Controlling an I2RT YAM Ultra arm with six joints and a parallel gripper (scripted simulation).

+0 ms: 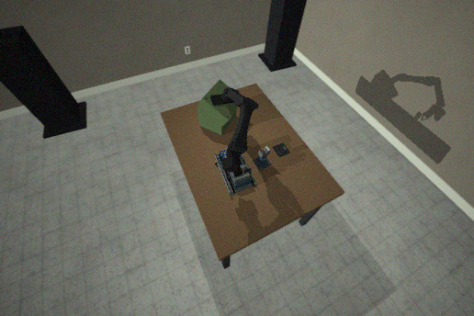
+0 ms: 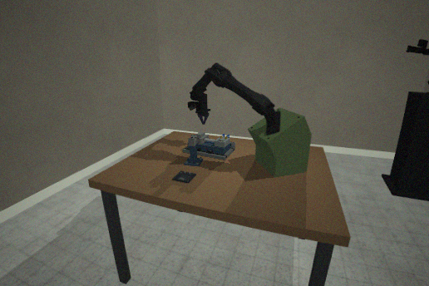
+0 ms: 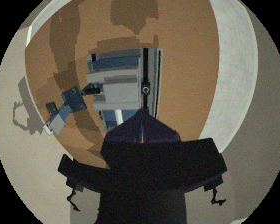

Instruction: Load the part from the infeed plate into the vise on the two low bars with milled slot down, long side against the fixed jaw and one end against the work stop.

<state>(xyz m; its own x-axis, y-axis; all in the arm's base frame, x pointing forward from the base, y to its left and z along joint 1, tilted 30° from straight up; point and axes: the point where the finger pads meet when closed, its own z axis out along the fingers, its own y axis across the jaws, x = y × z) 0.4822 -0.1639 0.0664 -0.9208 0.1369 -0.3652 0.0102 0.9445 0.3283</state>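
Now: the part 40 mm to the left of my hand and 80 mm below it. From my hand the other things lie so: vise: 70 mm behind, 60 mm to the left, 130 mm below; then infeed plate: 100 mm behind, 430 mm to the left, 170 mm below.
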